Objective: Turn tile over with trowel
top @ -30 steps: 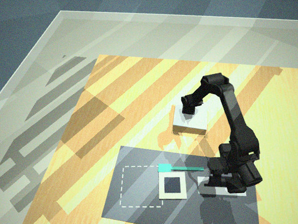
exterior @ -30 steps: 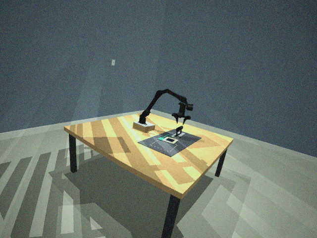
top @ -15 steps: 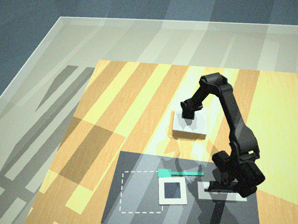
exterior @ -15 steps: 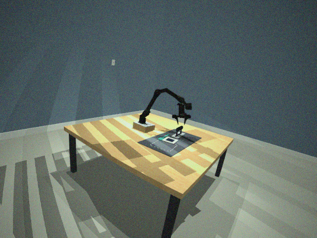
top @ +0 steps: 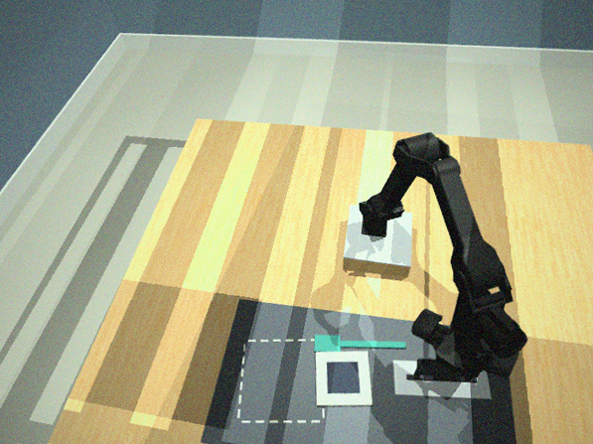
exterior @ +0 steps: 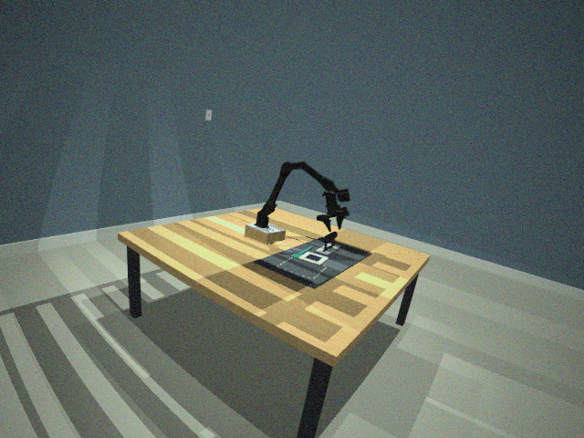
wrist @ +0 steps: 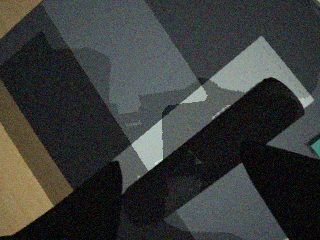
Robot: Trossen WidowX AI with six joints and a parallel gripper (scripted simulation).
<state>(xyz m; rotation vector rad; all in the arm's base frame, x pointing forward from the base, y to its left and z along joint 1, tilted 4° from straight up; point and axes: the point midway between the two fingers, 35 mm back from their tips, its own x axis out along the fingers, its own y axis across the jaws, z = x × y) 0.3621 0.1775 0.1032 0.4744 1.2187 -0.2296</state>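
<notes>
My gripper tip is 2 cm short of the mat, 18 cm to the left of it and 13 cm above it. Round my gripper tip: tile 2 cm ahead, 22 cm to the right, 10 cm below; teal trowel 6 cm behind, 21 cm to the right, 10 cm below.
</notes>
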